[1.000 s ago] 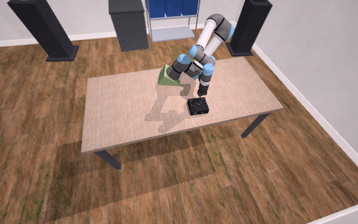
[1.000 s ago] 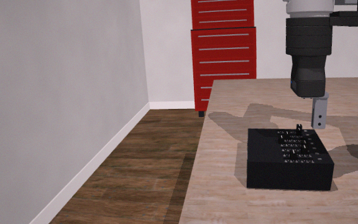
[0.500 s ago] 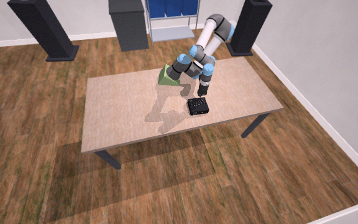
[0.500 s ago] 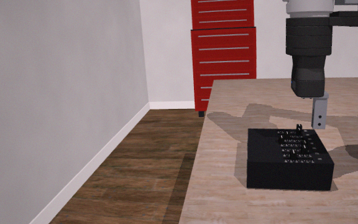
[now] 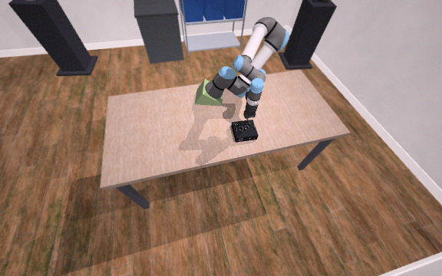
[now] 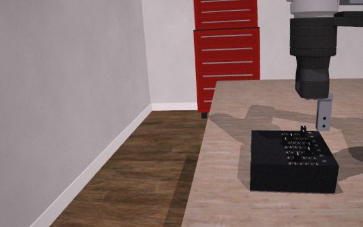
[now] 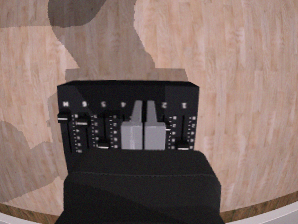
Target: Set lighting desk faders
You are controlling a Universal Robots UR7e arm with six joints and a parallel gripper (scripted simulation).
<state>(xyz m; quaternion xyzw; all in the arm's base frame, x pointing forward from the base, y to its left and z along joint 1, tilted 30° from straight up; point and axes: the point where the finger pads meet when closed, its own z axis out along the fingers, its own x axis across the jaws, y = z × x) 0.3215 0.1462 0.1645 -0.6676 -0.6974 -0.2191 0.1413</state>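
The channel 3 cap lies 5 cm below my hand and 2 cm ahead of it. The rest, counted from my hand: channel 2 fader 5 cm below, 2 cm to the left, 2 cm ahead; channel 1 fader 5 cm to the left, 5 cm below, 4 cm ahead.
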